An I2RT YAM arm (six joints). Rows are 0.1 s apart.
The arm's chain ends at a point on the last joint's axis. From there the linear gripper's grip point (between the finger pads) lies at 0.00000 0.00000 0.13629 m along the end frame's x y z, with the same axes.
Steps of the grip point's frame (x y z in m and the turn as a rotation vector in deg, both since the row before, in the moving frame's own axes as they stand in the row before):
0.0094, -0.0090, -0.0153, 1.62, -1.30, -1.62
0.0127, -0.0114, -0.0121, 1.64, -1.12, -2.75
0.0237, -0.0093, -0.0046, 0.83, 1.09, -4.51
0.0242, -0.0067, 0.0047, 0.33, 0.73, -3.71
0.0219, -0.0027, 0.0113, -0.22, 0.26, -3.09
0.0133, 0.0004, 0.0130, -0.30, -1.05, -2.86
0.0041, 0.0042, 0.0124, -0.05, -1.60, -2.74
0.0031, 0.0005, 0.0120, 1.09, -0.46, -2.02
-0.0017, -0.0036, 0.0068, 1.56, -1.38, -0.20
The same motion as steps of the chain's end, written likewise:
0.0125, -0.0052, -0.0152, 1.62, -1.30, -1.62
0.0155, -0.0076, -0.0120, 1.64, -1.12, -2.75
0.0212, -0.0072, -0.0046, 0.83, 1.09, -4.51
0.0225, -0.0059, 0.0047, 0.33, 0.73, -3.71
0.0213, -0.0032, 0.0113, -0.22, 0.26, -3.09
0.0158, -0.0004, 0.0130, -0.30, -1.05, -2.86
0.0079, 0.0040, 0.0125, -0.05, -1.60, -2.74
0.0042, 0.0031, 0.0120, 1.09, -0.46, -2.02
0.0016, 0.0001, 0.0069, 1.56, -1.38, -0.20

